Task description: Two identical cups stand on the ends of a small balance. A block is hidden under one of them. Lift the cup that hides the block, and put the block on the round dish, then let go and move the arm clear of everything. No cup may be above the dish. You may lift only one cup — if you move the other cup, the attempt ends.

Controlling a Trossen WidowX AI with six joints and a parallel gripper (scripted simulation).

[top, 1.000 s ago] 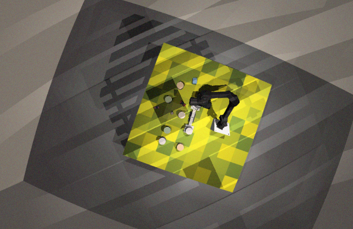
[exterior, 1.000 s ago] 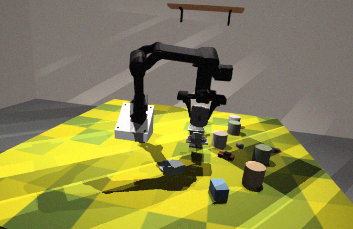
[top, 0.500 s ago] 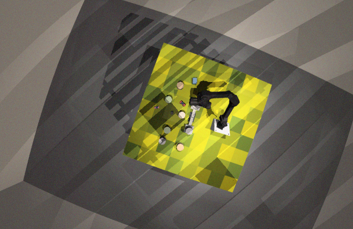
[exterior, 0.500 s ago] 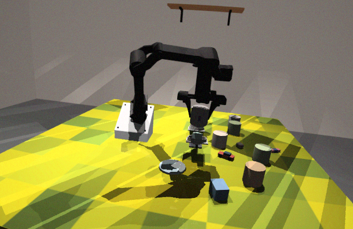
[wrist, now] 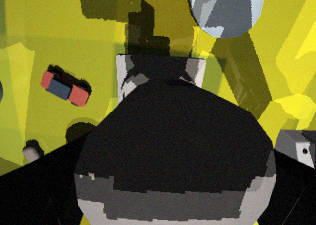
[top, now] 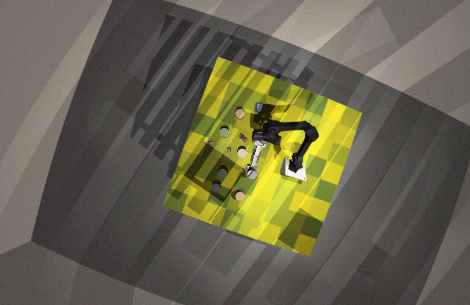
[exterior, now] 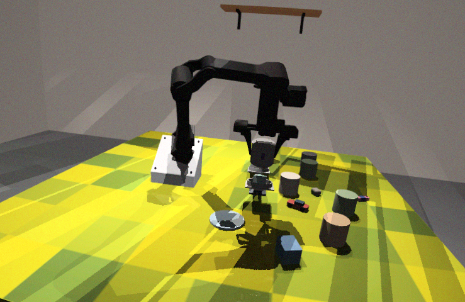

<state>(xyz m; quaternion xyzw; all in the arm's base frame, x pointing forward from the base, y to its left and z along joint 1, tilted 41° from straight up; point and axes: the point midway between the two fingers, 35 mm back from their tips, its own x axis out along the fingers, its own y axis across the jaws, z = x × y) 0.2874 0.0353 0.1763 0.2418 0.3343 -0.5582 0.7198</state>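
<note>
The block lies 8 cm below my gripper tip and 1 cm to the left of it. The rest, counted from my gripper tip: small balance (15 cm below, 14 cm to the left, 2 cm behind); red toy car (16 cm below, 13 cm ahead, 5 cm to the left); cup (2 cm to the right, 1 cm above).
</note>
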